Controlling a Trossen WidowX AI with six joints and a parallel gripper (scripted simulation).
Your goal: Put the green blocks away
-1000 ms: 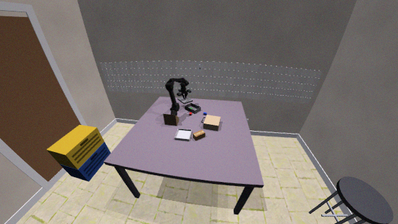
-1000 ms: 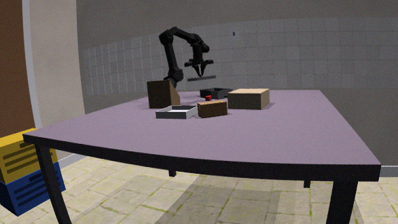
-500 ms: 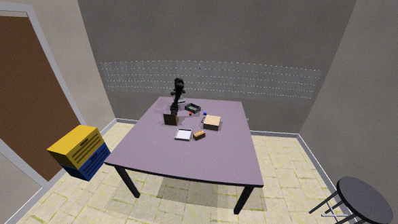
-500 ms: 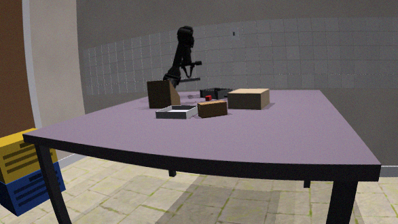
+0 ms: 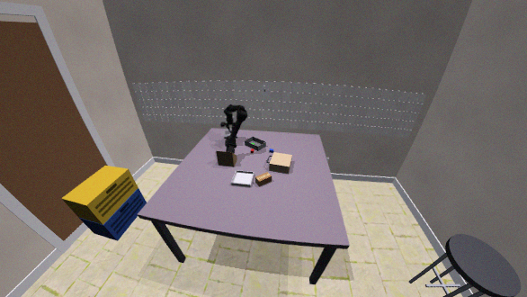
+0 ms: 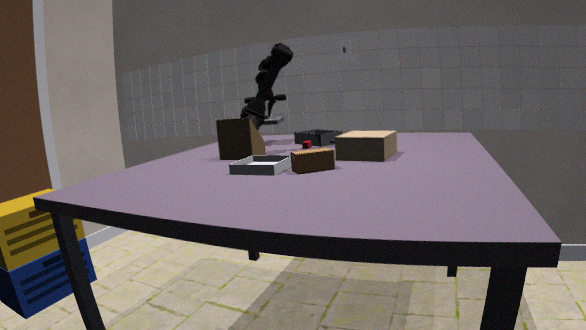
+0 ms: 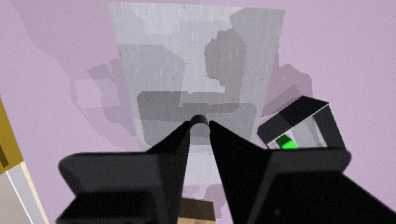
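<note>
My gripper is now 260 mm short of the red block, 140 mm to the left of it and 140 mm above it. From my hand the other things lie so: small brown box: 460 mm ahead, 510 mm to the right, 120 mm below; flat lid: 40 mm below; tray: 310 mm ahead, 530 mm to the right, 140 mm below.
</note>
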